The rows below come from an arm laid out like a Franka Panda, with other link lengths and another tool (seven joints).
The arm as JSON. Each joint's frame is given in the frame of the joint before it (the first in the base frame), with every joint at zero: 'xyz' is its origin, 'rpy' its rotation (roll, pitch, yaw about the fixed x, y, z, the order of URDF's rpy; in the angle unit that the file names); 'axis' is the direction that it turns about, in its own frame. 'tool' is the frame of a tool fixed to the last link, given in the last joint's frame.
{
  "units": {
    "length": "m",
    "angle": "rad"
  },
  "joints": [
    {
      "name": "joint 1",
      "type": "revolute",
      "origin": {
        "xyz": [
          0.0,
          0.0,
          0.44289
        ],
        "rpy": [
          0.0,
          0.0,
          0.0
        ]
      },
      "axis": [
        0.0,
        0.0,
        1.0
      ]
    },
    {
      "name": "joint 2",
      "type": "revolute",
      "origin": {
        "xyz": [
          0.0,
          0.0,
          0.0
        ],
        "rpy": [
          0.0,
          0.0,
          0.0
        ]
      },
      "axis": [
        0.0,
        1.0,
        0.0
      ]
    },
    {
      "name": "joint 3",
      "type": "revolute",
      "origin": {
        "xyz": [
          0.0,
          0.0,
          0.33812
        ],
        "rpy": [
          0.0,
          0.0,
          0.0
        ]
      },
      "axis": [
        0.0,
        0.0,
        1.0
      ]
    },
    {
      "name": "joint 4",
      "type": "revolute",
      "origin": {
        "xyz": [
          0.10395,
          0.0,
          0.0
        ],
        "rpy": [
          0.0,
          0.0,
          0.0
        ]
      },
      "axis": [
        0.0,
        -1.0,
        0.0
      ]
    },
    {
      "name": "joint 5",
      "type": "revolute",
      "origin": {
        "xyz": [
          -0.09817,
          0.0,
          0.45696
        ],
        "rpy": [
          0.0,
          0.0,
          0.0
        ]
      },
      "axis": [
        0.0,
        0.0,
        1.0
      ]
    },
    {
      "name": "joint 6",
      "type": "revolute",
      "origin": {
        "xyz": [
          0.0,
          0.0,
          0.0
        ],
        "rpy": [
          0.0,
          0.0,
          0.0
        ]
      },
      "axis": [
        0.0,
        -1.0,
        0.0
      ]
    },
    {
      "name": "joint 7",
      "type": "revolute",
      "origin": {
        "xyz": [
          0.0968,
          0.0,
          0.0
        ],
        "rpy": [
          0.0,
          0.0,
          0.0
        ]
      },
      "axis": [
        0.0,
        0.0,
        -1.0
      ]
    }
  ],
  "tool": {
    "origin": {
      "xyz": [
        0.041,
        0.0,
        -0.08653
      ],
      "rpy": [
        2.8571,
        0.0,
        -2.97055
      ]
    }
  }
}
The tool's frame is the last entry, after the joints.
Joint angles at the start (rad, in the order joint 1, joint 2, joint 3, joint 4, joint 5, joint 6, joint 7):
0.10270, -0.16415, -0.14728, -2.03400, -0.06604, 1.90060, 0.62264
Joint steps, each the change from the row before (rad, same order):
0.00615, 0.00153, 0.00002, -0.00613, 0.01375, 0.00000, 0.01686
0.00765, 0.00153, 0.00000, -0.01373, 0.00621, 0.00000, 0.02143
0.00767, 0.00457, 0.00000, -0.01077, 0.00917, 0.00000, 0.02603
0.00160, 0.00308, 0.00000, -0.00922, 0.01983, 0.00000, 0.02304
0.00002, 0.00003, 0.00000, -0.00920, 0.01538, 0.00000, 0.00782
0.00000, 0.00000, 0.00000, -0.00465, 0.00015, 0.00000, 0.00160
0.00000, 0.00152, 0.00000, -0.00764, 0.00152, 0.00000, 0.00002
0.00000, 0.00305, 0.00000, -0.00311, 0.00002, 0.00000, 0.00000
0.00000, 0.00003, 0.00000, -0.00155, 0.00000, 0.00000, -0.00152
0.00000, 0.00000, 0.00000, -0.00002, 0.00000, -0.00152, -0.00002
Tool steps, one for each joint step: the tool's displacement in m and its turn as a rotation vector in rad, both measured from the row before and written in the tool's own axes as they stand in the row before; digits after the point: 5 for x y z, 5 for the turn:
0.00260, 0.00203, 0.00557, -0.00842, 0.00783, 0.01766
0.00399, 0.00085, 0.00976, 0.00162, 0.01123, 0.01904
0.00328, 0.00106, 0.01008, 0.00012, 0.01070, 0.02484
0.00194, -0.00170, 0.00769, -0.00973, 0.01131, 0.03209
0.00168, -0.00205, 0.00549, -0.00771, 0.01125, 0.01652
0.00059, -0.00116, 0.00253, 0.00230, 0.00342, 0.00271
0.00073, -0.00187, 0.00518, 0.00372, 0.00795, 0.00289
-0.00013, -0.00092, 0.00361, 0.00355, 0.00478, 0.00150
0.00017, -0.00031, 0.00088, 0.00083, 0.00172, -0.00108
0.00011, -0.00012, 0.00018, 0.00080, 0.00127, 0.00035

